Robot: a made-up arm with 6 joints. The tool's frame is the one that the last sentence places. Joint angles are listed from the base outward.
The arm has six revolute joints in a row. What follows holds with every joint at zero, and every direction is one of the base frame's.
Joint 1 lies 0.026 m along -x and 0.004 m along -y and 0.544 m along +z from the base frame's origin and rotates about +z.
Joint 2 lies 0.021 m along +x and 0.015 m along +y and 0.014 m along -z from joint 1 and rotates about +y.
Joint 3 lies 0.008 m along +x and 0.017 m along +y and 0.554 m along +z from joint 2 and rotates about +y.
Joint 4 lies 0.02 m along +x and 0.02 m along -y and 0.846 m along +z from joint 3 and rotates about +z.
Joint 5 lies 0.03 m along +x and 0.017 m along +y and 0.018 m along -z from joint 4 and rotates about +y.
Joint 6 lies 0.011 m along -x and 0.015 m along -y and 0.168 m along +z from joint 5 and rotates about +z.
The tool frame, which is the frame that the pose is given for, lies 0.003 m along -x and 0.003 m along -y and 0.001 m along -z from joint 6; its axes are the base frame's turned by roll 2.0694, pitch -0.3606 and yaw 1.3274 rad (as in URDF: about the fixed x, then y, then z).
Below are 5 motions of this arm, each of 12 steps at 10 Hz.
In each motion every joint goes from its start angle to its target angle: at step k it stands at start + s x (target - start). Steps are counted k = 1, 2, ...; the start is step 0. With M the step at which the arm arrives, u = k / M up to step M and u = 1 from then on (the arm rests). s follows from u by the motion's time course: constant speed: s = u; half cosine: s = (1 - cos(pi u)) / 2; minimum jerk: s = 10 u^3 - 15 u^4 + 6 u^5.
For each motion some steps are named. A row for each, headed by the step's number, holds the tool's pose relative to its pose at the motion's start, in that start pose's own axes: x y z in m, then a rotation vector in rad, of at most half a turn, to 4 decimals.
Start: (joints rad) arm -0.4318 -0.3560 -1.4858 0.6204 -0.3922 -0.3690
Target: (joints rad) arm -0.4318 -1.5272 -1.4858 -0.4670 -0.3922 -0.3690
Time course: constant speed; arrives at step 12
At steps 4, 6, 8, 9, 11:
4: 0.1441 0.0047 -0.4273 -0.5227 -0.0936 0.0124
6: 0.1833 -0.0495 -0.6414 -0.7805 -0.1258 0.0708
8: 0.1991 -0.1383 -0.8453 -1.0293 -0.1465 0.1646
9: 0.1982 -0.1944 -0.9411 -1.1486 -0.1520 0.2248
11: 0.1789 -0.3275 -1.1165 -1.3733 -0.1524 0.3717

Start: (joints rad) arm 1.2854 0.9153 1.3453 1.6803 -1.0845 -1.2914
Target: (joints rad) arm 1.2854 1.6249 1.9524 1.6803 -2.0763 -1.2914
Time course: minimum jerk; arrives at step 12
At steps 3, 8, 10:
3: 0.0038 0.0818 0.1025 0.0061 -0.0603 0.1688
8: -0.3011 0.4304 0.6565 -0.3085 -0.4994 1.2139
10: -0.4275 0.4573 0.7425 -0.4886 -0.6196 1.4293

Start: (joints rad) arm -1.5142 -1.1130 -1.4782 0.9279 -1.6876 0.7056
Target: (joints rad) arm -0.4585 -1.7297 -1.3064 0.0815 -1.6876 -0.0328
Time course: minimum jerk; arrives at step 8
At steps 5, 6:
5: 0.3351 0.5382 -0.0539 -0.2941 -0.8963 -1.0853
6: 0.4449 0.5979 -0.0310 -0.4298 -1.0421 -1.3744

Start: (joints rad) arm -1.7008 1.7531 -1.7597 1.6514 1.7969 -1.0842
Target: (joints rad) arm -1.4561 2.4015 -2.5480 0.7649 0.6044 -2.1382
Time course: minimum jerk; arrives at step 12
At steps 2, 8, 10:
2: 0.0066 0.0042 -0.0036 -0.0008 -0.0130 0.0597
8: 0.1399 -0.0689 -0.1156 0.2833 -0.5823 1.3440
10: 0.1761 -0.1297 -0.1548 0.4375 -0.7715 1.6177

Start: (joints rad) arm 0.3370 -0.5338 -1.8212 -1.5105 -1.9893 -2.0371
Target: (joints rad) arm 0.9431 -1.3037 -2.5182 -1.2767 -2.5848 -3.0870
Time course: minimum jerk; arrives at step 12
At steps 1, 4, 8, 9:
1: 0.0026 -0.0022 0.0048 -0.0062 -0.0073 0.0081
4: 0.0997 -0.0511 0.2019 -0.2389 -0.2711 0.3677
8: 0.2644 0.1432 0.6194 -0.4881 -0.6378 1.6713
9: 0.2740 0.2089 0.6553 -0.4243 -0.6339 1.9298

